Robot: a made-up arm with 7 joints.
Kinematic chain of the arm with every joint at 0, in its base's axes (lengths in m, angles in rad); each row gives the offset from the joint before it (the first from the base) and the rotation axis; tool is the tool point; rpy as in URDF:
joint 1: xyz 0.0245 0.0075 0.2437 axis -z
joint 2: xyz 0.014 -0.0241 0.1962 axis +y
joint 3: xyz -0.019 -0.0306 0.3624 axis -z
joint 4: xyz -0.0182 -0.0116 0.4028 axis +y
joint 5: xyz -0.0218 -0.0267 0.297 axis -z
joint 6: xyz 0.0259 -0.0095 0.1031 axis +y
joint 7: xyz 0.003 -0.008 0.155 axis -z
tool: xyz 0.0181 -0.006 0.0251 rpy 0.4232 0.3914 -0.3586
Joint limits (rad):
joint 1: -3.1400..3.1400
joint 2: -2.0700..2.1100
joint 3: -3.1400..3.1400
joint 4: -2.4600..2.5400
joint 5: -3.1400..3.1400
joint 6: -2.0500..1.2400
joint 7: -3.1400..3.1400
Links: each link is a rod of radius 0.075 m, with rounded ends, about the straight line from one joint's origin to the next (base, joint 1, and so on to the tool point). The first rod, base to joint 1, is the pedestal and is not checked.
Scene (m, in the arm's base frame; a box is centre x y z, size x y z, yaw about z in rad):
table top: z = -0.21
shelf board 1: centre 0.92 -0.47 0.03 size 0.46 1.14 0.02 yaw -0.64
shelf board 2: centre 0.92 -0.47 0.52 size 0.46 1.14 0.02 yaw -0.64
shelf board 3: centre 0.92 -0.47 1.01 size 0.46 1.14 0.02 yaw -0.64
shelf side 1: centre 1.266 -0.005 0.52 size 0.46 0.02 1 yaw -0.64
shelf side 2: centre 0.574 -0.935 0.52 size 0.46 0.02 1 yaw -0.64
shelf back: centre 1.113 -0.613 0.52 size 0.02 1.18 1 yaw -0.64
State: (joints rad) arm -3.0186 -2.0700 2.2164 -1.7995 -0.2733 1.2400 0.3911
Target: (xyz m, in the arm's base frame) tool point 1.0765 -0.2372 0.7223
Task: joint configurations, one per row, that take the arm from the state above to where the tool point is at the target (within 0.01 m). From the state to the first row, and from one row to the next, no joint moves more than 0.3 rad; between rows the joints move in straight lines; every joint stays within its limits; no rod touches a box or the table.
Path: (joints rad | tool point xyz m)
1: -3.0591 -1.8499 2.0015 -2.0013 0.0216 1.1350 0.4499 | 0.7093 -0.4896 0.3608
2: -3.0995 -1.6298 1.7866 -2.2031 0.3165 1.0300 0.5087 | 0.5886 -0.4697 0.3669
3: -3.1400 -1.4097 1.5717 -2.4048 0.6114 0.9251 0.5675 | 0.5024 -0.3691 0.3315
4: -3.1400 -1.1735 1.2776 -2.3876 0.5939 1.0038 0.5156 | 0.5814 -0.3044 0.3481
5: -3.1400 -0.9373 0.9835 -2.3703 0.5763 1.0825 0.4638 | 0.6613 -0.2063 0.4214
6: -3.1400 -0.7012 0.6893 -2.3531 0.5588 1.1613 0.4120 | 0.7082 -0.0841 0.5521
7: -3.1400 -0.4650 0.3952 -2.3358 0.5412 1.2400 0.3602 | 0.6909 0.0499 0.7223
8: -3.1400 -0.6129 0.5654 -2.0674 0.4304 1.2400 0.3539 | 0.8161 -0.0689 0.7122
9: -3.1400 -0.7609 0.7357 -1.7990 0.3196 1.2400 0.3477 | 0.9140 -0.1684 0.7143
10: -3.1400 -0.9088 0.9059 -1.5307 0.2088 1.2400 0.3414 | 0.9974 -0.2284 0.7227
11: -3.1400 -1.0567 1.0761 -1.2623 0.0979 1.2400 0.3352 | 1.0765 -0.2372 0.7223

